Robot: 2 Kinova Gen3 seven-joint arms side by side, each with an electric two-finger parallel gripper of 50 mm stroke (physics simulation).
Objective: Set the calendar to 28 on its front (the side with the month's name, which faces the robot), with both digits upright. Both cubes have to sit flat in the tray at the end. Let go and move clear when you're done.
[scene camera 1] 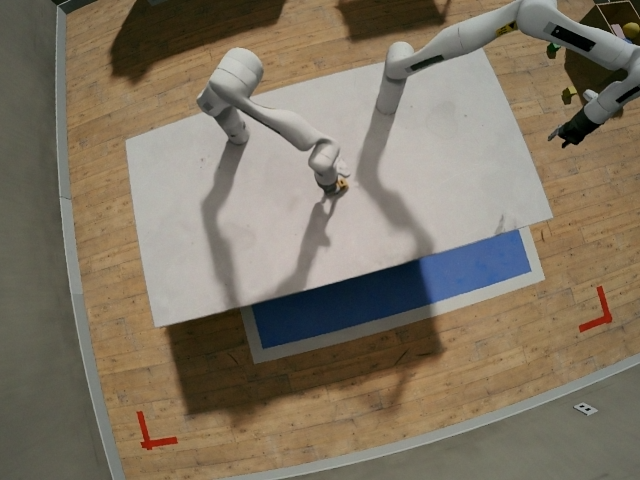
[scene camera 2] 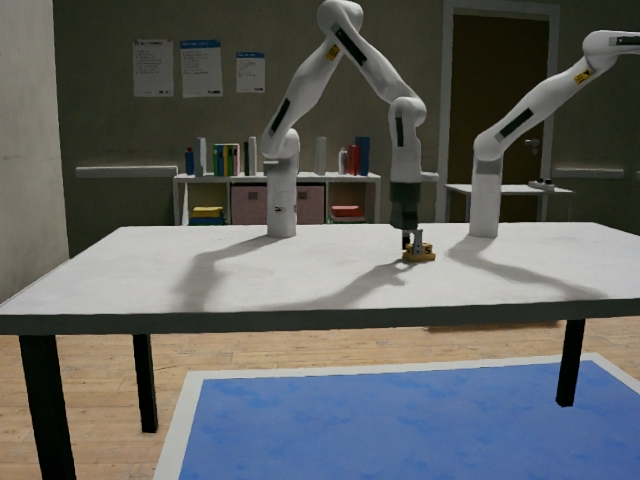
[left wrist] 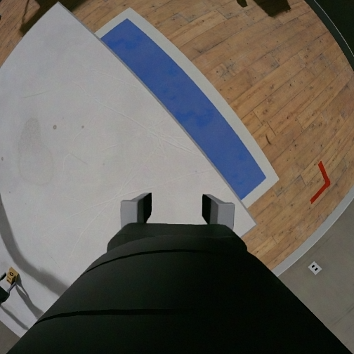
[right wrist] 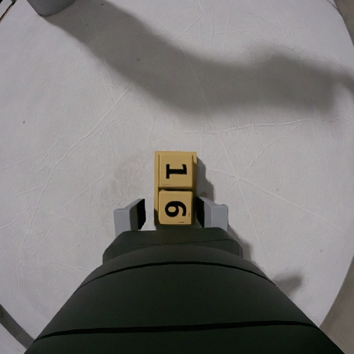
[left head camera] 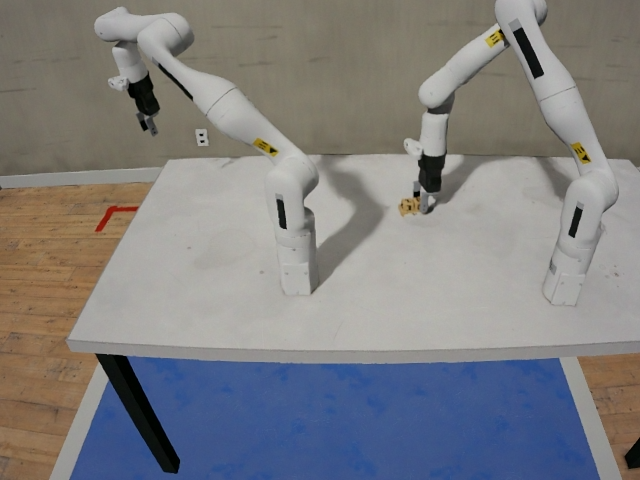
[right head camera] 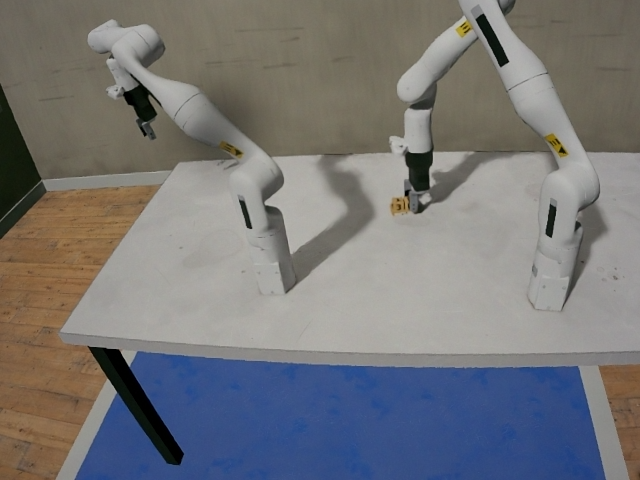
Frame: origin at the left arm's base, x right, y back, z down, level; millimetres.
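Seen in the pictures: left gripper, fingertip midpoint: [scene camera 1: 555,142] [left head camera: 150,132] [right head camera: 150,136]; right gripper, fingertip midpoint: [scene camera 1: 333,187] [scene camera 2: 411,252] [left head camera: 419,206] [right head camera: 410,205]; left arm's base, link origin: [scene camera 1: 387,104] [scene camera 2: 483,235] [left head camera: 299,281] [right head camera: 277,281]; right arm's base, link origin: [scene camera 1: 240,135] [scene camera 2: 281,234] [left head camera: 559,291] [right head camera: 546,295].
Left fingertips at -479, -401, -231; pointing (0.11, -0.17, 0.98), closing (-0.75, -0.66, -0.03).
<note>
Pixels of each thing's middle, then the offset from my left fingertips to it, as dx, dy, dz. "spot": a spot on its surface instead. Level surfaces: height alone.
- wooden calendar, body centre: [scene camera 2: 424,249] [right head camera: 397,204] [left head camera: 407,205] [scene camera 1: 342,183] +764, +99, +206
- cube's rear face, surface spot: [scene camera 2: 428,250] spot: +759, +85, +206
- tray, surface spot: [scene camera 2: 421,258] spot: +779, +75, +224
- white table, surface height: dz +231
The wooden calendar [left head camera: 408,206] [right head camera: 398,205] [scene camera 1: 342,183] [left wrist: 12,275] stands on the table. In the right wrist view a cube with 1 on top [right wrist: 176,170] and a cube with 6 on top [right wrist: 175,208] sit side by side in the tray [right wrist: 156,175], digits turned sideways. In scene camera 2, a cube's rear face [scene camera 2: 428,250] shows 5 above the tray [scene camera 2: 421,258]. The front digits are too small to read. My right gripper [left head camera: 420,198] [right head camera: 412,198] [scene camera 2: 412,242] [right wrist: 170,208] is open, low, its fingers on either side of the 6 cube. My left gripper [left head camera: 148,129] [right head camera: 145,132] [scene camera 1: 558,140] [left wrist: 176,204] is open and empty, far from the calendar.
The white table [left head camera: 206,310] [scene camera 1: 180,258] carries both arm bases. The left gripper hangs beyond the table's edge, over the floor in scene camera 1. A shelf unit [scene camera 2: 279,177] with books stands behind the table, and a box [scene camera 1: 615,6] with toys stands on the floor.
</note>
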